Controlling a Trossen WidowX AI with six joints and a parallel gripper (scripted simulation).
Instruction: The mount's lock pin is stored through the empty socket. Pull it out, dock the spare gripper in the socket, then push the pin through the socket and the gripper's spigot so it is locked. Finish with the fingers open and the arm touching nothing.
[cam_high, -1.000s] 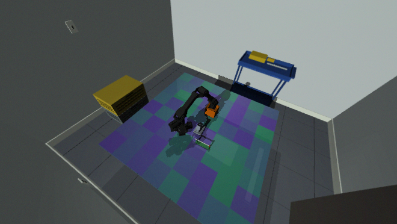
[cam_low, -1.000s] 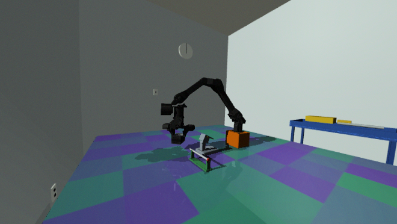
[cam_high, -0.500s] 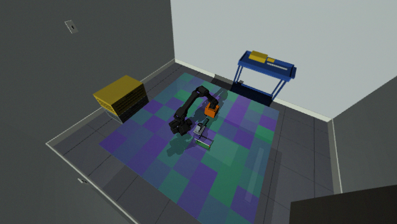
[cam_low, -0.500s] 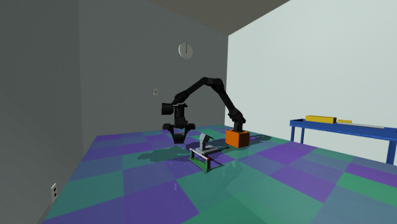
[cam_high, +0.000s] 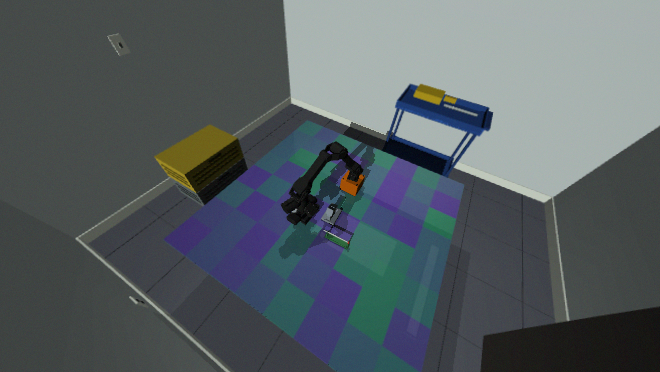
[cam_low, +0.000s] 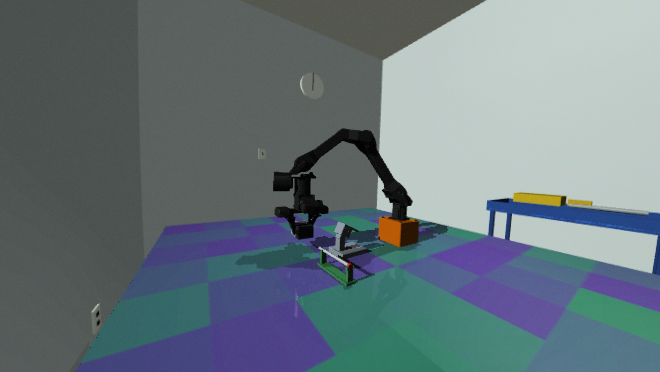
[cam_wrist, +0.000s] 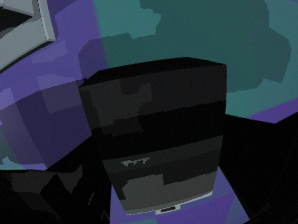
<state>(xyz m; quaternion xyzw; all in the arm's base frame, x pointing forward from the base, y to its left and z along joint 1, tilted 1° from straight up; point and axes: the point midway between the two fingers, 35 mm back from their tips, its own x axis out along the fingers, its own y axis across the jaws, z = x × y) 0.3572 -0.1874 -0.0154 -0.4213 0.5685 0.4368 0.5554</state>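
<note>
Right now the spare gripper is 10 mm to the right of my gripper tip and 20 mm above it. Also, from my gripper tip: grey mount: 90 mm behind, 140 mm to the left; green cradle: 40 mm ahead, 220 mm to the left, 30 mm below.
</note>
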